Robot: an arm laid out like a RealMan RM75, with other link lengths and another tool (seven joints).
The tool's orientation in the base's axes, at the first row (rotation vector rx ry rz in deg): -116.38 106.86 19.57
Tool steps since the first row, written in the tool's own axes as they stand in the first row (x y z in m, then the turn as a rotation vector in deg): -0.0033 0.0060 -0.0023 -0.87 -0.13 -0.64; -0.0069 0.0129 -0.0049 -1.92 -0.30 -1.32; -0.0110 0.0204 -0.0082 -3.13 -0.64 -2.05; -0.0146 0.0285 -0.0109 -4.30 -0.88 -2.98; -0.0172 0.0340 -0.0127 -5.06 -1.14 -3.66; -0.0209 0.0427 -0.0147 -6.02 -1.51 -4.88; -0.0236 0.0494 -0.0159 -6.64 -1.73 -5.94; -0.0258 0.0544 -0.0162 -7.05 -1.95 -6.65; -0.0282 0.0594 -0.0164 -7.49 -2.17 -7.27; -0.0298 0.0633 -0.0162 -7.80 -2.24 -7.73
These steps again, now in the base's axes. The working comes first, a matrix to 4 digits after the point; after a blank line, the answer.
The tool's axes in the first row as the columns of a matrix, in the base's axes (used below as rounded here):
0.0991 -0.9930 0.0644
-0.9057 -0.0632 0.4192
-0.4122 -0.0999 -0.9056

-0.0064 0.0016 0.0028 0.00 0.53 0.95; -0.0138 0.0034 0.0060 0.02 1.20 2.02; -0.0219 0.0052 0.0099 0.19 2.02 3.21; -0.0304 0.0069 0.0130 0.26 2.70 4.56; -0.0363 0.0081 0.0152 0.39 3.12 5.51; -0.0454 0.0101 0.0177 0.59 3.50 7.05; -0.0524 0.0116 0.0192 0.68 3.63 8.29; -0.0576 0.0131 0.0199 0.81 3.72 9.12; -0.0628 0.0149 0.0205 0.94 3.87 9.89; -0.0669 0.0162 0.0206 0.95 3.97 10.44
